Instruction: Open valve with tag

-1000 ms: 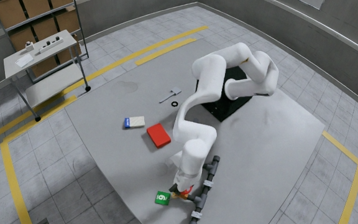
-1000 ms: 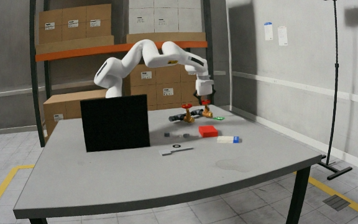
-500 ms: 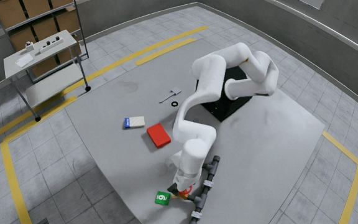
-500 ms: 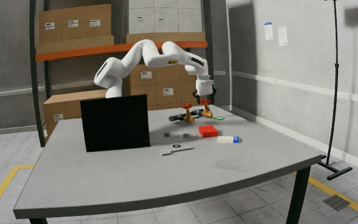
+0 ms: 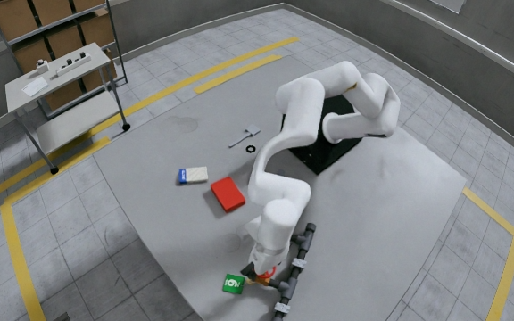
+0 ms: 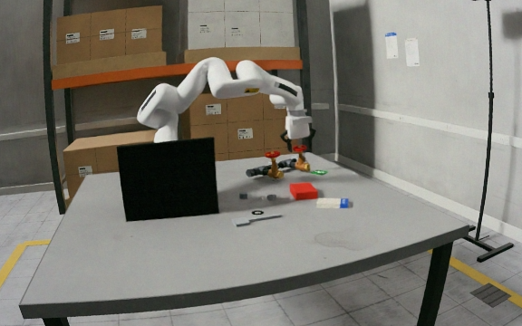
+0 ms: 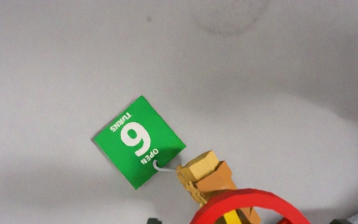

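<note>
Right now the green tag is 110 mm below my hand, 70 mm ahead of it and 30 mm to the right of it. The rest, counted from my hand: grey nut: 320 mm to the right, 230 mm behind, 110 mm below; white-and-blue box: 470 mm to the right, 110 mm below, 50 mm behind; red block: 320 mm to the right, 110 mm behind, 100 mm below.
</note>
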